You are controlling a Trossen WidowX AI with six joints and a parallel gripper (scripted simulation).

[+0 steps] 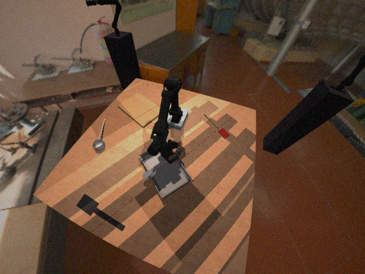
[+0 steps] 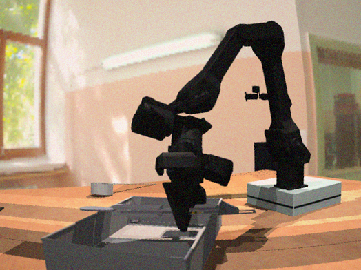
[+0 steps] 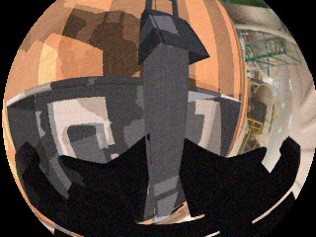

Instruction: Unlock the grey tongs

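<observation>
Right now the grey roasting tin is 5 cm ahead of my gripper tip and 2 cm to the right of it. The rest, counted from my gripper tip: black spatula 43 cm ahead, 26 cm to the right, 3 cm below; wooden board 36 cm behind, 46 cm to the right, 3 cm below.
</observation>
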